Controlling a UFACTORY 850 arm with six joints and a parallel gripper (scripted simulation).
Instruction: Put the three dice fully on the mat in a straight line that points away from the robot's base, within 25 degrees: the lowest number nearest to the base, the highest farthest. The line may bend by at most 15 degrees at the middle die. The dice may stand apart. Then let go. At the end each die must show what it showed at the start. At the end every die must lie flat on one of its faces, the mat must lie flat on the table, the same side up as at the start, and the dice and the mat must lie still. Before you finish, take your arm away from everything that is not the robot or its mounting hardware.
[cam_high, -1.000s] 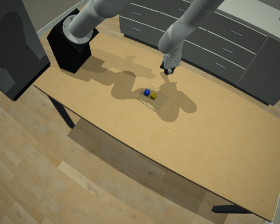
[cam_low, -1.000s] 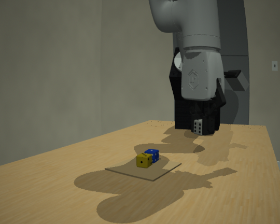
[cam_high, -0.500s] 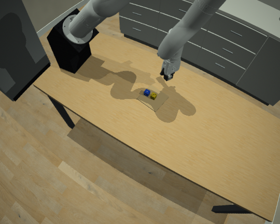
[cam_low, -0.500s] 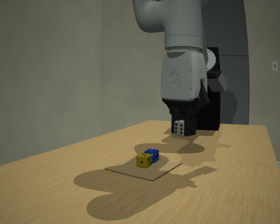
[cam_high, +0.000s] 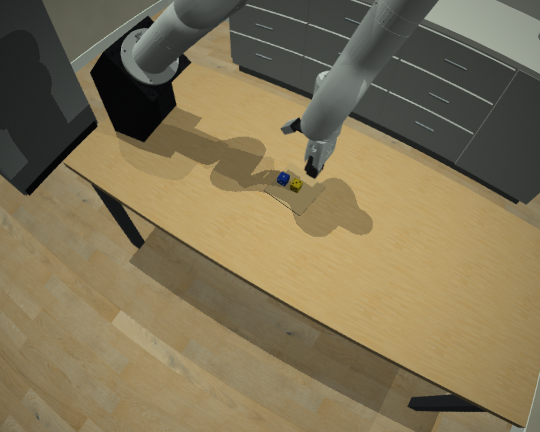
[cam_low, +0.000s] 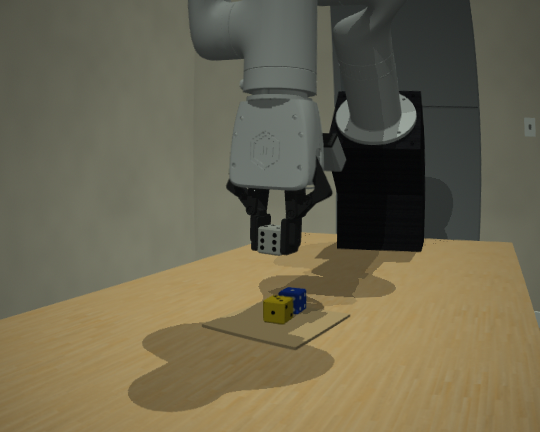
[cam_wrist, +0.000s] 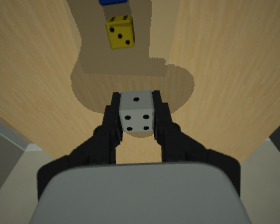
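Now: the yellow die 40 mm behind my hand, 20 mm to the right of it and 110 mm below it. Also, from my hand: white die 10 mm below; tan mat 40 mm behind, 20 mm to the right, 120 mm below; blue die 90 mm behind, 20 mm to the right, 110 mm below.
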